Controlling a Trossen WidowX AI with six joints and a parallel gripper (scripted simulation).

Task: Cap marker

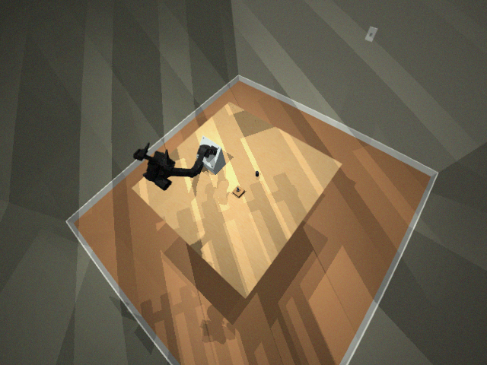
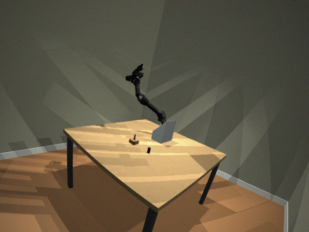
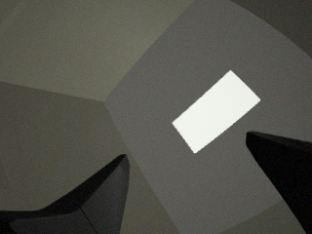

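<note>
My gripper tip is 220 mm short of the black marker cap, 470 mm to the right of it and 740 mm above it. Also, from my gripper tip: holder block: 190 mm ahead, 260 mm to the left, 740 mm below.
</note>
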